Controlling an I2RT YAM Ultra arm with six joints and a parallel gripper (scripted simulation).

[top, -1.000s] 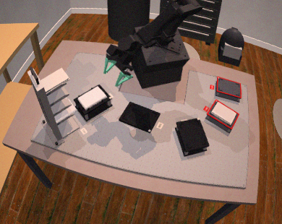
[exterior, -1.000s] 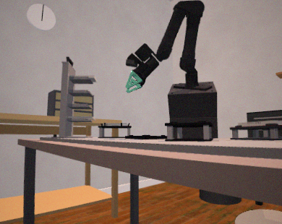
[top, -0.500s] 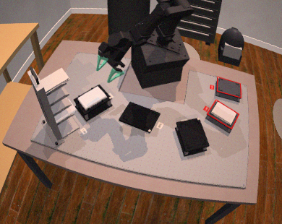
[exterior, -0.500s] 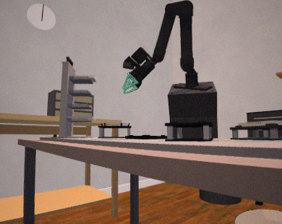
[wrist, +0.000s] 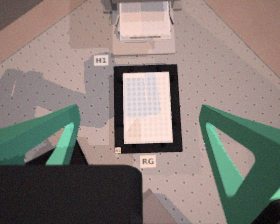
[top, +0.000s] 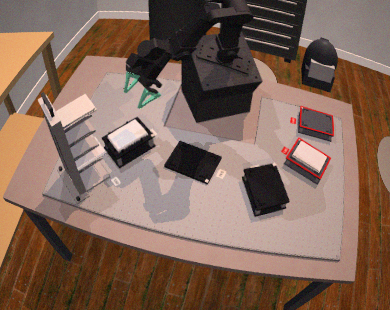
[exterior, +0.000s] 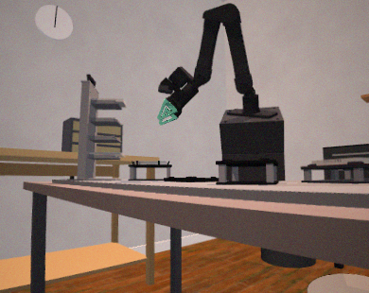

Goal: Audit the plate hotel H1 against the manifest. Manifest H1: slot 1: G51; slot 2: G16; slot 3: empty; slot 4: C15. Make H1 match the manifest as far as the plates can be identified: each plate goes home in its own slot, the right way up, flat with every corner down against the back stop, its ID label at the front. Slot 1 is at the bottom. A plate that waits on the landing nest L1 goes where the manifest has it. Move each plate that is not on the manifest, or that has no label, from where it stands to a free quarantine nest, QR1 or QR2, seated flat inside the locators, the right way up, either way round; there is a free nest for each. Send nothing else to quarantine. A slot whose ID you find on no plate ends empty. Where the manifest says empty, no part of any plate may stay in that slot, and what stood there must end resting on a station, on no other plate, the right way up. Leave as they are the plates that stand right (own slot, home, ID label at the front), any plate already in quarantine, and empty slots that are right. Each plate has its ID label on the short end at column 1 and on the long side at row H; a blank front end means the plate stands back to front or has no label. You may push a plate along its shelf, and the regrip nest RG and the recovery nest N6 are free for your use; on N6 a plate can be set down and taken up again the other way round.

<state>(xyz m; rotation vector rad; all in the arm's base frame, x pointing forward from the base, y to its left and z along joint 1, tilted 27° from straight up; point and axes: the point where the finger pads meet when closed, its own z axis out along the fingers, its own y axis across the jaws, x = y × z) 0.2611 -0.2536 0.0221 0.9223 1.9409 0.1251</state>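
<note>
Right now my hand is 2 cm short of the black regrip nest, 3 cm to the left of it and 18 cm above it. Round my hand: RG label: 6 cm behind, 3 cm to the left, 24 cm below; plate hotel H1: 23 cm ahead, 18 cm to the right, 5 cm below; H1 tag: 18 cm ahead, 2 cm to the right, 24 cm below.
</note>
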